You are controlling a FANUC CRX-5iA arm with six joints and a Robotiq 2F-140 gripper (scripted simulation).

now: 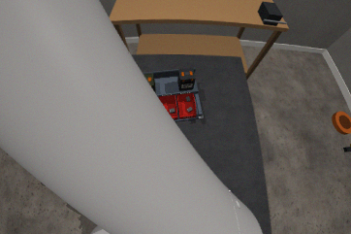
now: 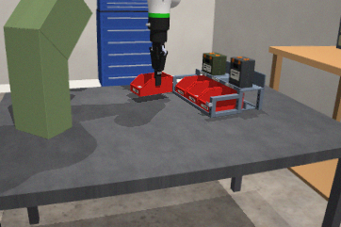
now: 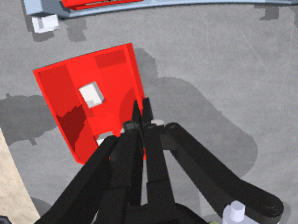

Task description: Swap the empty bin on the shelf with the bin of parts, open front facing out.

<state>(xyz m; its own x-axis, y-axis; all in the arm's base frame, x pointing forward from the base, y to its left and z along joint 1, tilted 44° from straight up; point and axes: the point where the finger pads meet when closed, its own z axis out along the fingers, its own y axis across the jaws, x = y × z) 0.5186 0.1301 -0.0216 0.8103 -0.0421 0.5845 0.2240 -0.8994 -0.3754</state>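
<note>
The part is 1 cm ahead of my hand, 7 cm to the left of it and 6 cm below it. The rest, counted from my hand: grey shelf 26 cm ahead, 4 cm to the right, 4 cm below; then dark box 34 cm ahead, 14 cm to the right, 5 cm above.
</note>
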